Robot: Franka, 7 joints.
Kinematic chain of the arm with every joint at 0, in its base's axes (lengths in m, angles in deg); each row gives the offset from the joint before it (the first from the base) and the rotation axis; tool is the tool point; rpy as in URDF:
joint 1: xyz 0 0 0.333 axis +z
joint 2: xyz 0 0 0 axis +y
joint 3: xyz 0 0 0.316 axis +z
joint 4: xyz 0.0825 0 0 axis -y
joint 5: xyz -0.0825 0 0.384 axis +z
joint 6: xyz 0 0 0 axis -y
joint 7: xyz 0.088 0 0 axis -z
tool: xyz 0 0 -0.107 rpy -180 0 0
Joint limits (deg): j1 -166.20..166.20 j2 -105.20..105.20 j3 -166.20..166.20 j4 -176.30..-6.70 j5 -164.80..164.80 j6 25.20..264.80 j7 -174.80..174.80
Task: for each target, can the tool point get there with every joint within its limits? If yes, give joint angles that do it. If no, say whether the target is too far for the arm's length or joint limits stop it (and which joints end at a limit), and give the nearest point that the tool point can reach.
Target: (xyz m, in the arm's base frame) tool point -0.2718 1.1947 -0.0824
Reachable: no: too far | nearest point -0.1802 0.7922 0.0575 | short by 0.436 m
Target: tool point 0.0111 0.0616 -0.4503
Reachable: no: joint limits stop it (at a limit: joint 2) | nearest point 0.0187 0.1037 -0.3301 | short by 0.128 m
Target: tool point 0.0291 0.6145 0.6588
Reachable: yes | joints -32.50 -1.69 118.31 -96.57 -115.89 143.92 -72.86
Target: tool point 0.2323 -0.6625 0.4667
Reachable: yes | joints 134.05 -61.68 135.41 -68.12 36.11 243.93 -63.39
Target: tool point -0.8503 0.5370 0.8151
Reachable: no: too far | nearest point -0.6541 0.4131 0.7038 | short by 0.257 m
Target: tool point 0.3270 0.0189 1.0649
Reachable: yes | joints 110.37 4.48 -133.16 -38.60 76.36 90.93 -26.35
